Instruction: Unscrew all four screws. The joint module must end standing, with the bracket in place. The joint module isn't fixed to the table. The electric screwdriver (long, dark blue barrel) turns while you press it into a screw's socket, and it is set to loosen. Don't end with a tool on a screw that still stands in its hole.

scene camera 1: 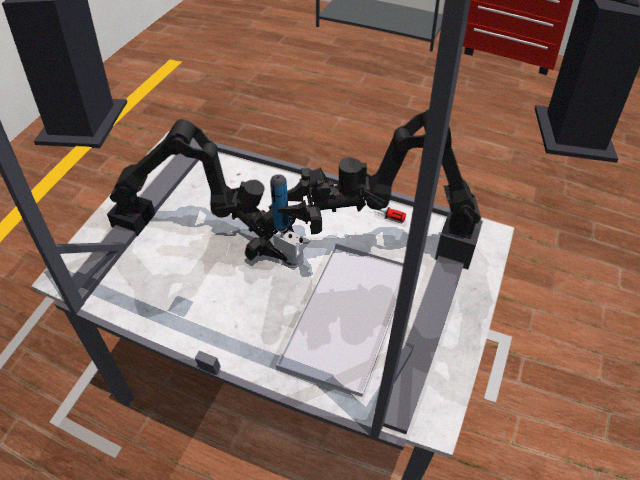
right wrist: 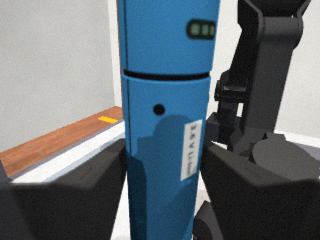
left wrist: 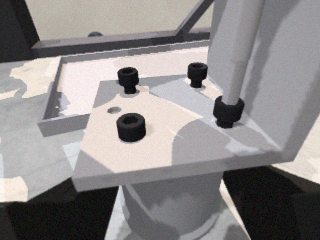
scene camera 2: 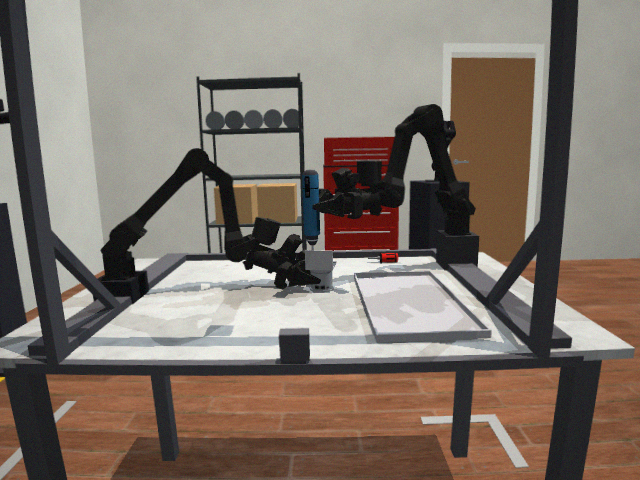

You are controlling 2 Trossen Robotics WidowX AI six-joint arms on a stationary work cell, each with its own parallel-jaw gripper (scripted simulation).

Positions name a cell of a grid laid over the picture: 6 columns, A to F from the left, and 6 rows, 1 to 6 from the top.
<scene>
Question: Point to a blue electric screwdriver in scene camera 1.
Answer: C3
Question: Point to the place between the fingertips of the right gripper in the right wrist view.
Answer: D4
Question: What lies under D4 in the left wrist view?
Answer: A grey bracket.
</scene>
